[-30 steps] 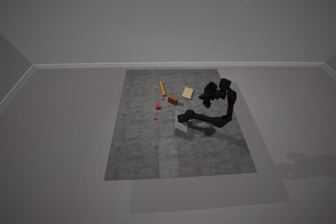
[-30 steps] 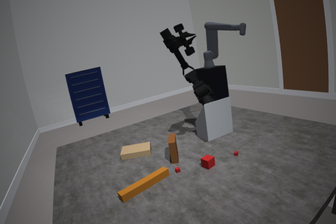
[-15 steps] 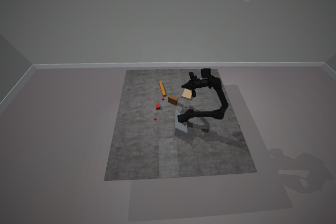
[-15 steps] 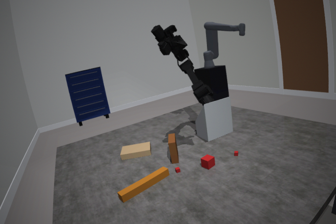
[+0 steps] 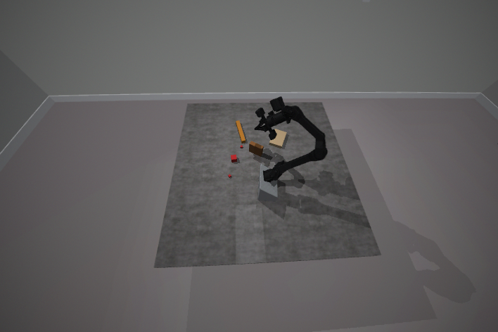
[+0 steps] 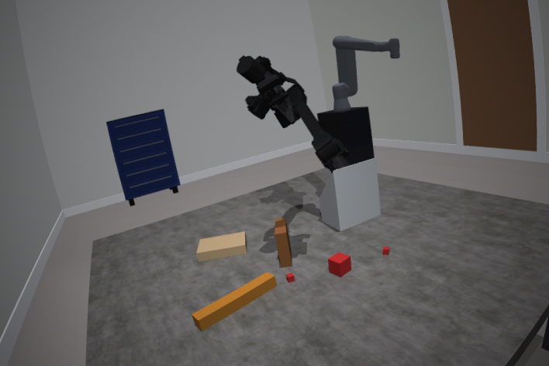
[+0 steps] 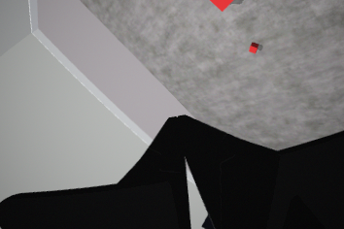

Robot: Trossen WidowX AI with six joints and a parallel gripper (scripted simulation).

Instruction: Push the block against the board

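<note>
Now: the brown square block 32 cm below my gripper tip, 7 cm ahead of it and 3 cm to the right of it. Also, from my gripper tip: tan block (36 cm below, 23 cm to the right, 19 cm ahead); orange board (36 cm below, 28 cm ahead, 8 cm to the left); red cube (35 cm below, 14 cm to the left, 2 cm ahead).
</note>
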